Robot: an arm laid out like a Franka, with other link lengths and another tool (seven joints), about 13 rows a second.
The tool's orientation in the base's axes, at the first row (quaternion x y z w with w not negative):
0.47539, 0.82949, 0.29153, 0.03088
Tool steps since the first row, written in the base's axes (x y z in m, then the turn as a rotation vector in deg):
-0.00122, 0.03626, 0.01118, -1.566, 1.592, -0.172
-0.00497, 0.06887, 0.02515, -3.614, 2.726, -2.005
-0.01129, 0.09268, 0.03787, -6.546, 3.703, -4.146
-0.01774, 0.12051, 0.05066, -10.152, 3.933, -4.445
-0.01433, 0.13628, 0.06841, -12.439, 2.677, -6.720
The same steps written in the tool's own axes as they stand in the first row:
0.03244, 0.01850, 0.00681, 2.101, -0.693, 0.351
0.06395, 0.03511, 0.00883, 3.720, -2.783, 1.712
0.08948, 0.04576, 0.00703, 5.625, -5.772, 2.966
0.11835, 0.05787, 0.00697, 7.712, -8.617, 2.134
0.13322, 0.07557, 0.00055, 7.434, -12.022, 2.696

